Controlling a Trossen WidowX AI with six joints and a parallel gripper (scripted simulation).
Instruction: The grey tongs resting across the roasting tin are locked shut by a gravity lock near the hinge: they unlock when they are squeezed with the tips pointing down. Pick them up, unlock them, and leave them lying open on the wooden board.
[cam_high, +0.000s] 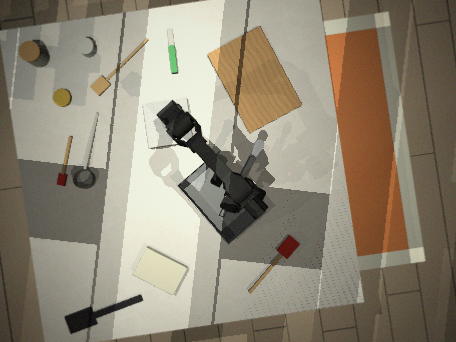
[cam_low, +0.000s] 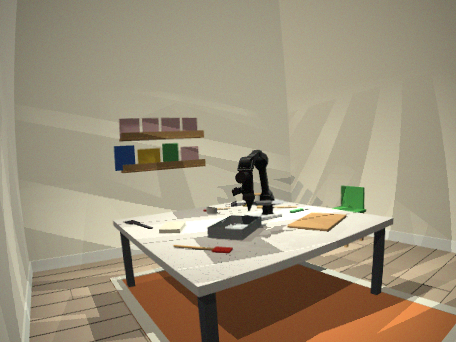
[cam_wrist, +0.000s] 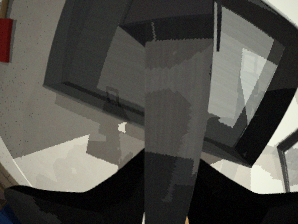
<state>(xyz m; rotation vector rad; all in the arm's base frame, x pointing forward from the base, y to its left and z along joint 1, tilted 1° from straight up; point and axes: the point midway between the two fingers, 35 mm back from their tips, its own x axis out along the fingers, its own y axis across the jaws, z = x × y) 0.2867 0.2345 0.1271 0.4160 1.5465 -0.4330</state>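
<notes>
The wooden board is 41 cm behind my gripper tip, 11 cm below it and 10 cm to the left of it. Also, from my gripper tip: beige block 33 cm to the right, 32 cm ahead, 11 cm below; then red spatula 31 cm ahead, 14 cm to the left, 11 cm below; then roasting tin 9 cm below, 6 cm to the right, 5 cm ahead.
</notes>
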